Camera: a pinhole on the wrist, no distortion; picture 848 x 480 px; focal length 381.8 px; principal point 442.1 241.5 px. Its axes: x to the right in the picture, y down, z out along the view. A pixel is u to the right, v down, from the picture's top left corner.
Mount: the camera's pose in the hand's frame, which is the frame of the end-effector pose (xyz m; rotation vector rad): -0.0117 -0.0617 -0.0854 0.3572 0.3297 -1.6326
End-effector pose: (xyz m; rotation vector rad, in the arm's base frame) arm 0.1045 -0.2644 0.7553 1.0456 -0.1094 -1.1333
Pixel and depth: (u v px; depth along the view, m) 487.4 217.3 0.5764
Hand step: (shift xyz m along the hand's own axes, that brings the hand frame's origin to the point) -0.0743 -0.3611 0.4093
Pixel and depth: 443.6 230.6 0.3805
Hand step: -0.0362 -0.2211 0.2594
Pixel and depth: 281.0 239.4 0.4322
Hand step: -0.0145 -0.0772 0.3834
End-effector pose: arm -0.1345 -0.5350 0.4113 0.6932 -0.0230 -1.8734
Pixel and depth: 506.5 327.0 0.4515
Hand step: 0.0666 -0.3283 0.2923
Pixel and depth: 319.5 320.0 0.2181
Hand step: 0.0309 -0.0936 0.1419
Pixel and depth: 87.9 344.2 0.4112
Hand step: 0.1152 0.1014 0.4476
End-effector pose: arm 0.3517 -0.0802 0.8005 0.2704 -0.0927 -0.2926
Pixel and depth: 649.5 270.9 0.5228
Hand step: -0.0137 -0.5405 0.2700
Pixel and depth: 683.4 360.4 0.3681
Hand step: 0.0701 -0.4361 0.1509
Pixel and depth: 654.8 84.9 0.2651
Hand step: -0.1416 -0.2962 0.0936
